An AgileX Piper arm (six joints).
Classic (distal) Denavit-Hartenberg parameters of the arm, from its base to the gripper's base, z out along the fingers. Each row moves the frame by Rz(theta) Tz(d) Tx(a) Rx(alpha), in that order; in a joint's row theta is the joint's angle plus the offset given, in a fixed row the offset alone. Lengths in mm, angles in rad.
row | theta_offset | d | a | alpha
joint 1 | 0.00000 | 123.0 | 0.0 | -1.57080
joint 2 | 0.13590 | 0.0 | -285.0 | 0.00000
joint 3 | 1.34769 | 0.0 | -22.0 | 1.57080
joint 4 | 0.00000 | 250.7 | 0.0 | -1.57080
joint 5 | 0.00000 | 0.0 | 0.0 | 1.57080
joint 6 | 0.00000 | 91.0 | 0.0 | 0.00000
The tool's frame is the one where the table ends.
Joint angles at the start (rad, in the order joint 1, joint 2, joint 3, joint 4, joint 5, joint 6):
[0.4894, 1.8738, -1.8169, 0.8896, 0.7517, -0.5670]
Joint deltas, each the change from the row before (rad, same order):
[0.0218, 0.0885, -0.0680, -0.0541, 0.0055, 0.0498]
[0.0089, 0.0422, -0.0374, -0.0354, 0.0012, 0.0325]
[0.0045, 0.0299, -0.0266, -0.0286, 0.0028, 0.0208]
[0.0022, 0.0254, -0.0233, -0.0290, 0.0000, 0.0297]
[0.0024, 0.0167, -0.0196, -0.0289, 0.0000, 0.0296]
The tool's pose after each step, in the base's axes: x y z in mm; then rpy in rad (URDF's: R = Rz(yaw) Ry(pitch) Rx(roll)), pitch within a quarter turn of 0, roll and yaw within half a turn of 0. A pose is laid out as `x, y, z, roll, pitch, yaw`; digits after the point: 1 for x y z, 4 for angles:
378.9, 265.7, 352.5, 2.4187, 0.9211, -2.8585
386.0, 272.8, 343.0, 2.4452, 0.9023, -2.8431
391.3, 277.0, 335.8, 2.4716, 0.8902, -2.8262
396.4, 279.7, 329.8, 2.4885, 0.8759, -2.8259
399.8, 281.4, 326.7, 2.5033, 0.8670, -2.8274

